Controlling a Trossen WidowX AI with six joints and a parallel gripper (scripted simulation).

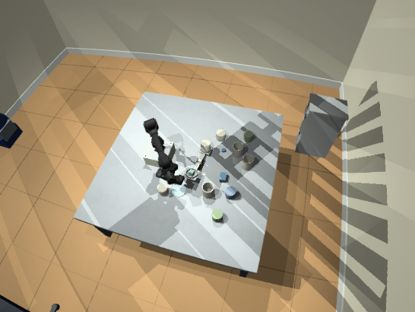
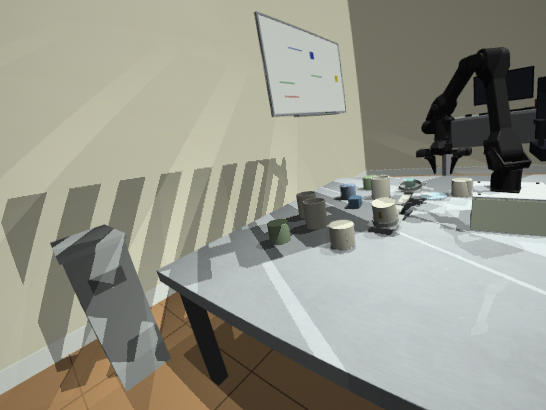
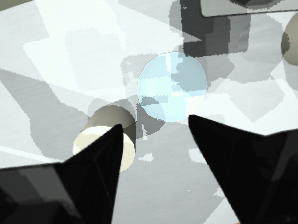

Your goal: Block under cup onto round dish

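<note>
The small teal block is 130 mm to the left of my gripper tip, 80 mm ahead of it and 10 mm below it. From my gripper tip the other things lie so: round pale blue dish (90 mm below, 40 mm ahead); then blue block (280 mm ahead, 220 mm to the left, 80 mm below); then blue cylinder (370 mm ahead, 110 mm to the left, 60 mm below).
</note>
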